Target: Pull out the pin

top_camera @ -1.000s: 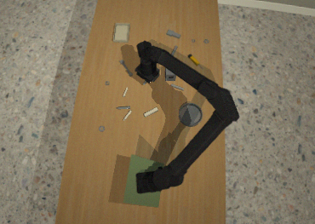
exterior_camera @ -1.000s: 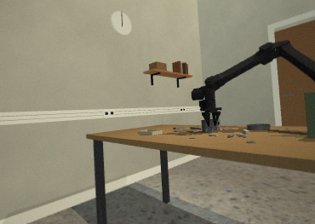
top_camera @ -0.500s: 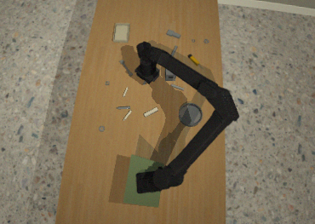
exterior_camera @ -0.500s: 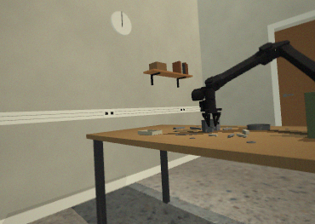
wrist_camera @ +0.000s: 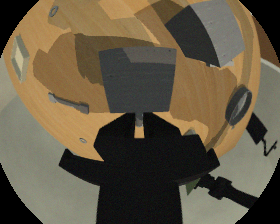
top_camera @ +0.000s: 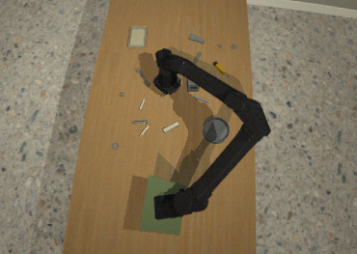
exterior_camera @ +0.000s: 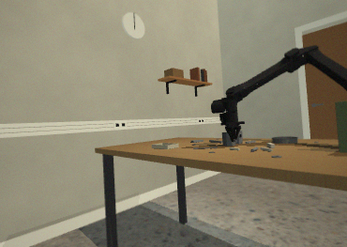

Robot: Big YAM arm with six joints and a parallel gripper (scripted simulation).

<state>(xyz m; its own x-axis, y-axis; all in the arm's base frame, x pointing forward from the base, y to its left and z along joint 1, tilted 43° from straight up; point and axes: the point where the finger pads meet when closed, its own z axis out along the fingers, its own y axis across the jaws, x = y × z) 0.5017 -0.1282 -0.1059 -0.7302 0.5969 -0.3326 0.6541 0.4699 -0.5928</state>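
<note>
Now: hand 1 cm to the left of the slim grey pin and 1 cm short of it. The rest, counted from my hand: shallow tray 35 cm ahead, 13 cm to the left, 3 cm below; round dish 22 cm to the right, 20 cm behind, 2 cm below; white stick 17 cm behind, 2 cm below, 1 cm to the right.
</note>
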